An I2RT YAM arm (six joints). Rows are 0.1 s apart.
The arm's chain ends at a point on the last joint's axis. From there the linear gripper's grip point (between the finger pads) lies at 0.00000 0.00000 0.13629 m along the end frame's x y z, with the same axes.
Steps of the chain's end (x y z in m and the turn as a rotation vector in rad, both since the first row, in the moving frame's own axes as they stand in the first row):
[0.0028 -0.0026 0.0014 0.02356 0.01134 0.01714]
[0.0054 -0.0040 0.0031 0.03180 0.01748 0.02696]
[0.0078 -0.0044 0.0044 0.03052 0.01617 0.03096]
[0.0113 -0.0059 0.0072 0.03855 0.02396 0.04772]
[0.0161 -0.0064 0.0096 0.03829 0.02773 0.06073]
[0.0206 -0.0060 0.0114 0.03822 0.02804 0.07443]
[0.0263 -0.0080 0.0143 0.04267 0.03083 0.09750]
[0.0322 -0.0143 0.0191 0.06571 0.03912 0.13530]
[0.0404 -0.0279 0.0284 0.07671 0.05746 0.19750]
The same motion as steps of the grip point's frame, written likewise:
[0.0044 -0.0058 0.0014 0.02356 0.01134 0.01714]
[0.0078 -0.0083 0.0030 0.03180 0.01748 0.02696]
[0.0101 -0.0085 0.0043 0.03052 0.01617 0.03096]
[0.0147 -0.0111 0.0071 0.03855 0.02396 0.04772]
[0.0200 -0.0115 0.0094 0.03829 0.02773 0.06073]
[0.0246 -0.0111 0.0112 0.03822 0.02804 0.07443]
[0.0308 -0.0136 0.0141 0.04267 0.03083 0.09750]
[0.0381 -0.0229 0.0187 0.06571 0.03912 0.13530]
[0.0492 -0.0375 0.0278 0.07671 0.05746 0.19750]

